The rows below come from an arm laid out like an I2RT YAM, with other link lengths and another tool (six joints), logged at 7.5 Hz.
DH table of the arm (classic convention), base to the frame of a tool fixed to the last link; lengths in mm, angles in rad. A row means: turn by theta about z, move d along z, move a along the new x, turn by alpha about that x. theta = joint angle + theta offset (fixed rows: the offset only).
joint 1: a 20.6, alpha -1.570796, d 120.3, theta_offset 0
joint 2: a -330, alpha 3.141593, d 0, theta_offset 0
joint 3: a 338, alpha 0, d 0, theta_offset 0.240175
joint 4: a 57, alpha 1.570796, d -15, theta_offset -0.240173
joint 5: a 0, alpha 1.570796, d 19.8, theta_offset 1.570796
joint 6: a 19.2, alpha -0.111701, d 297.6, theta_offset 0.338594
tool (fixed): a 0, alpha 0, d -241.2, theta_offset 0
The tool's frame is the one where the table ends.
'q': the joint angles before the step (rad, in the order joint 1, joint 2, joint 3, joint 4, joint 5, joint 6). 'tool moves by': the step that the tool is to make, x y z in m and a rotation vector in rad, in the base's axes. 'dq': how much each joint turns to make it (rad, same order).
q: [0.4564, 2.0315, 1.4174, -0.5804, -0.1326, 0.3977]
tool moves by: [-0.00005, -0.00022, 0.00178, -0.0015, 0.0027, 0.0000]
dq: [-0.0003, -0.0015, 0.0038, -0.0084, 0.0000, -0.0004]
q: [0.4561, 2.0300, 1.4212, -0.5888, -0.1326, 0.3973]
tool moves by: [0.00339, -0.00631, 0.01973, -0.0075, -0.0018, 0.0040]
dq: [-0.0142, -0.0190, 0.0340, -0.0572, 0.0004, -0.0198]
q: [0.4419, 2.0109, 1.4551, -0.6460, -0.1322, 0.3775]
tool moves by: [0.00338, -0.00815, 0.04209, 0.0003, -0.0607, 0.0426]
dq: [-0.0183, -0.0537, 0.0458, -0.0531, 0.0000, -0.0664]
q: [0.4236, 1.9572, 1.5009, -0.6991, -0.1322, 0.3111]
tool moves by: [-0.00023, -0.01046, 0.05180, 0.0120, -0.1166, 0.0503]
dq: [-0.0202, -0.0759, 0.0363, -0.0111, 0.0004, -0.0797]
